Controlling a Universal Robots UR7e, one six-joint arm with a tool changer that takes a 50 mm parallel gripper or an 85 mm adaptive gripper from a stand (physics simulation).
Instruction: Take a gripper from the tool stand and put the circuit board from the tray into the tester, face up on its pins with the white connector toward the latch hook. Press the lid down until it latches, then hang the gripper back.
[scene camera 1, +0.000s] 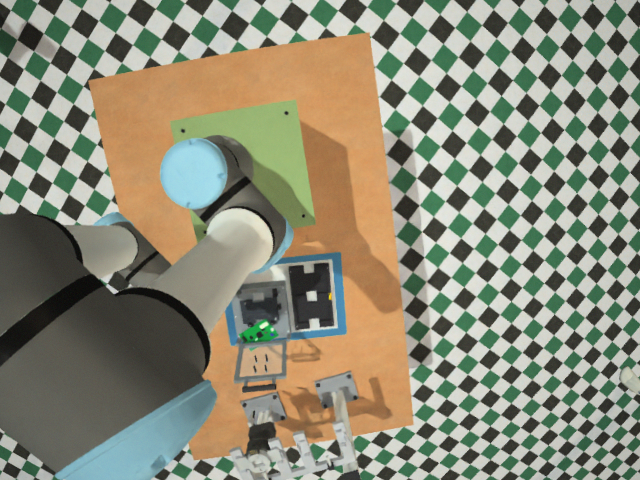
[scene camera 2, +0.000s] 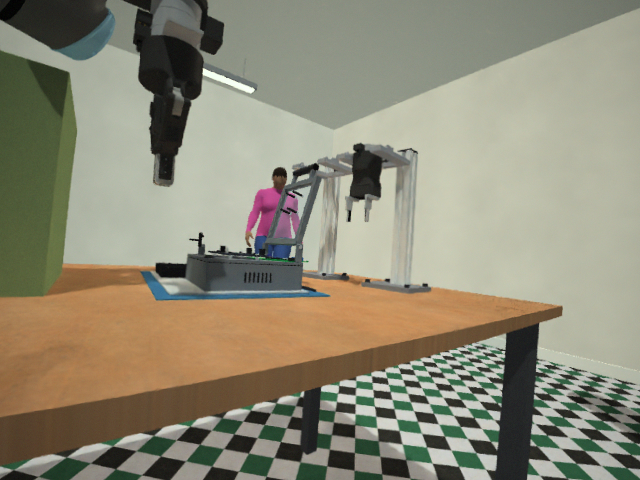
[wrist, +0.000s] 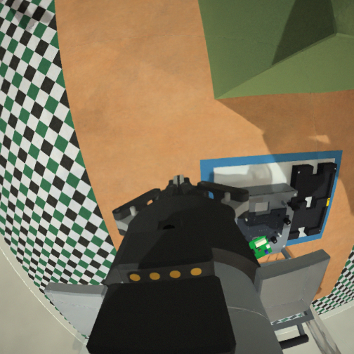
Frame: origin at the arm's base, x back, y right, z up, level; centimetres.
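Where they show: end effector, tool point: (scene camera 2: 174, 41).
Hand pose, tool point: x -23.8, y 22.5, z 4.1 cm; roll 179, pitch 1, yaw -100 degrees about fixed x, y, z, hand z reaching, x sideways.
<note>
Each offset is from my tool point to the top centre of the thing. "pt": to the spot under its first point. Level surfaces: height alone.
My gripper (scene camera 2: 163, 178) (wrist: 179, 178), the adaptive one, is on the arm, high above the table and off to the side of the tester. Its fingertips are together with no board between them. The green circuit board @(dx -28.1, dy -9.1, dz -27.5 cm) (scene camera 1: 251, 334) (wrist: 259, 252) lies askew across the hinge end of the tester (scene camera 1: 282, 310) (scene camera 2: 222, 277) (wrist: 280, 194), partly off the dark pin area. Its white connector @(dx -25.2, dy -12.2, dz -27.5 cm) (scene camera 1: 264, 324) (wrist: 261, 243) shows on top. The lid (scene camera 1: 238, 362) (scene camera 2: 308, 209) stands open, tilted back. The latch hook @(dx -15.1, dy -19.9, dz -23.8 cm) (scene camera 2: 201, 242) is at the opposite end.
The black tray @(pt dx -17.8, dy -31.2, dz -32.6 cm) (scene camera 1: 311, 281) (scene camera 2: 170, 269) (wrist: 314, 218) beside the tester holds no board. Both are on a blue-edged mat @(dz -34.3 cm) (scene camera 1: 339, 289) (wrist: 240, 157). Behind the lid, the tool stand (scene camera 2: 403, 222) carries the parallel gripper (scene camera 2: 366, 175). A green block (scene camera 2: 31, 180) (wrist: 250, 50) stands near the arm.
</note>
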